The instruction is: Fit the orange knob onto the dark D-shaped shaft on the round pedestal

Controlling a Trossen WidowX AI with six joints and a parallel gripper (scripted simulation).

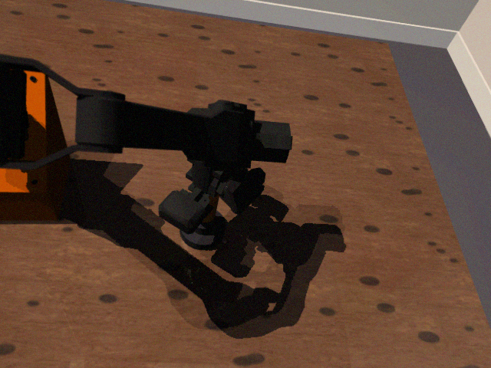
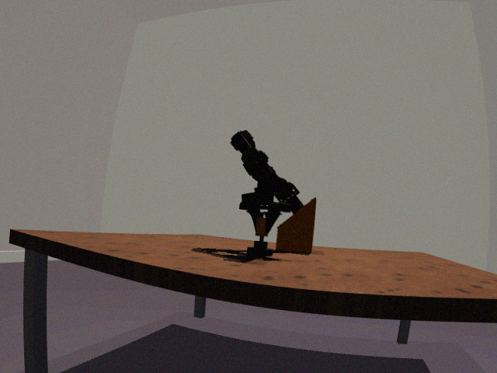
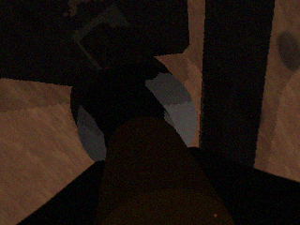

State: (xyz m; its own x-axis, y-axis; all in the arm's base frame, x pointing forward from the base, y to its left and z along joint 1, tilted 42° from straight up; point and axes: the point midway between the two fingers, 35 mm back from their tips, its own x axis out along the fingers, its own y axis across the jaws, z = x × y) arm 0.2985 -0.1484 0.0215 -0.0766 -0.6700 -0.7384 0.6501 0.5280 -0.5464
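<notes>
My gripper tip is 2 cm below the knob. Also, from my gripper tip: dark pedestal: 4 cm below.
</notes>
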